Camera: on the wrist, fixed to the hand. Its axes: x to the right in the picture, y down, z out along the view.
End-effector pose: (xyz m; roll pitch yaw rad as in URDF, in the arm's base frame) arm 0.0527 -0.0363 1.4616 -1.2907 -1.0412 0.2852
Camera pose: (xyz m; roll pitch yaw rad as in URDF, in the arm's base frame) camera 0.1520 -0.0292 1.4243 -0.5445 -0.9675 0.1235
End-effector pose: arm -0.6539 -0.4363 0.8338 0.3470 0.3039 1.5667
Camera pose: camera -0.7579 -0.4239 0.8152 0.9836 0.3898 1.6459
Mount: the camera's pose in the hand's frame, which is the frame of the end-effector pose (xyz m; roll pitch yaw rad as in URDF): 0.0170 0.0930 -0.0487 0.6117 0.1066 0.0396
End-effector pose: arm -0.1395 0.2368 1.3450 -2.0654 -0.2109 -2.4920
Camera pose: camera -0.2152 0.2886 1.2911 -1.4308 -0.2254 -2.6075
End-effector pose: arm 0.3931 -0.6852 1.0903 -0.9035 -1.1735 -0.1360
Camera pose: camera 0.4965 -0.6799 1.0660 -0.1816 -1.0732 -0.2604
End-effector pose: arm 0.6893 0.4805 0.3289 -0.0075 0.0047 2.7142
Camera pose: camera 0.6356 0.4032 0.2794 0.6043 0.1116 2.7530
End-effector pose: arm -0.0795 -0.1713 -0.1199 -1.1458 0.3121 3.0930
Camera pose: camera -0.0632 -0.1661 -0.2249 -0.5663 0.3908 3.0056
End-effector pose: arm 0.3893 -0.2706 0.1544 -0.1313 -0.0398 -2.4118
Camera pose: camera 0.4321 -0.3475 0.0947 0.4787 0.0711 -2.3866
